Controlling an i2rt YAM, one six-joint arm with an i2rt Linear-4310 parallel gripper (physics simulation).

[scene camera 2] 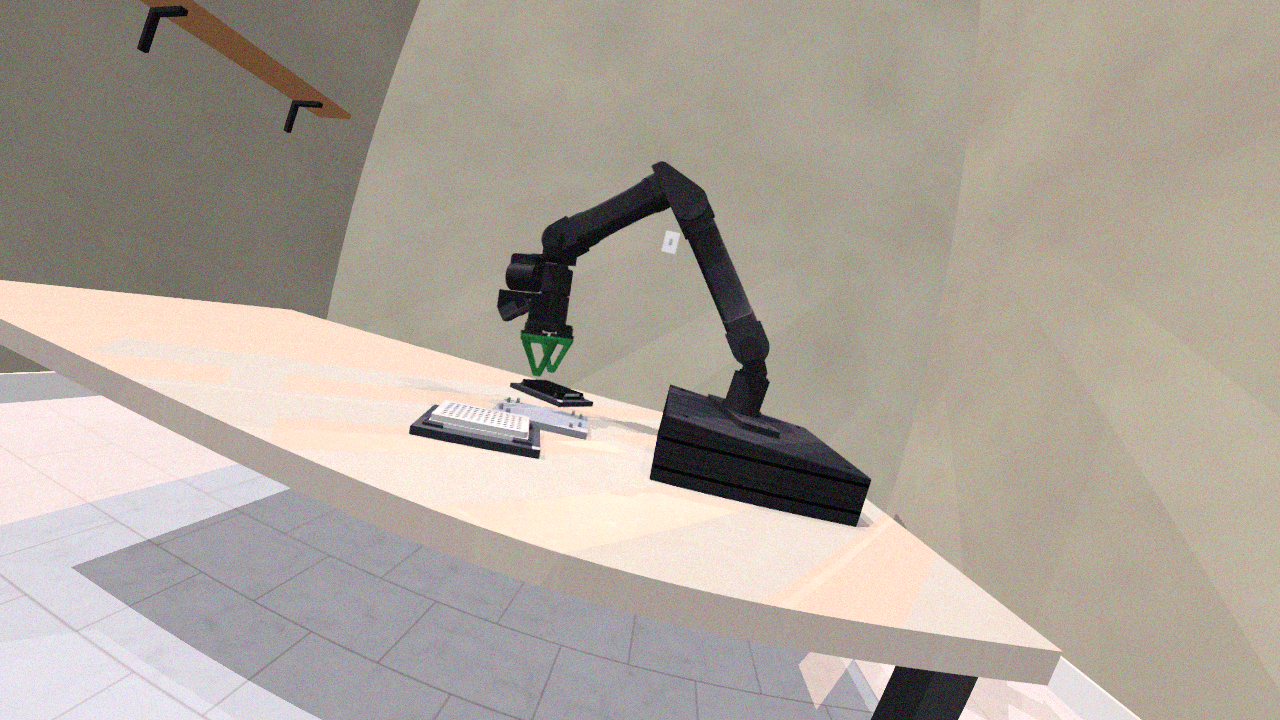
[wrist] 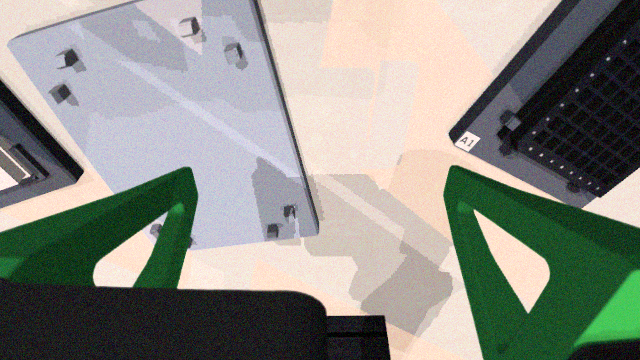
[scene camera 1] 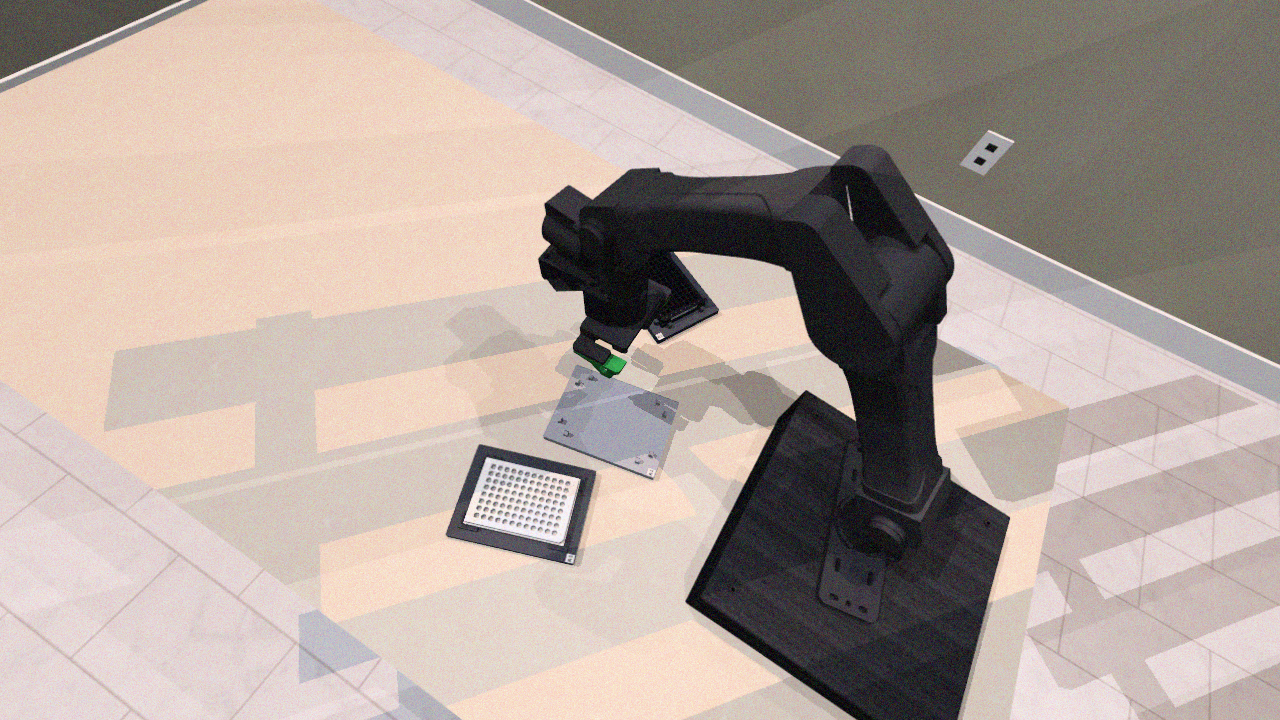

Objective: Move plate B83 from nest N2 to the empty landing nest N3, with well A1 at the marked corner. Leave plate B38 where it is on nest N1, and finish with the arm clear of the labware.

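Observation:
A white well plate [scene camera 1: 521, 501] [scene camera 2: 483, 419] [wrist: 6, 175] sits in a dark nest [scene camera 1: 581, 515] [scene camera 2: 474, 441] [wrist: 59, 176]. A black well plate [scene camera 1: 682, 284] [scene camera 2: 550, 387] [wrist: 595, 110] sits in another dark nest [scene camera 1: 691, 323] [wrist: 535, 176], partly hidden by the arm in scene camera 1. Its A1 corner label shows in the wrist view. The empty grey nest N3 [scene camera 1: 613, 420] [scene camera 2: 554, 419] [wrist: 165, 135] lies between them, with small posts and a corner label. Plate names cannot be read. My gripper [scene camera 1: 612, 366] [scene camera 2: 545, 371] [wrist: 320, 180] is open and empty, above the gap between the grey nest and the black plate's nest.
The arm's black base block [scene camera 1: 760, 537] [scene camera 2: 751, 474] stands on the table to the right of the nests. A wall shelf [scene camera 2: 250, 58] hangs at the upper left, away from the arm. The table's front edge [scene camera 2: 537, 559] runs in front of the nests.

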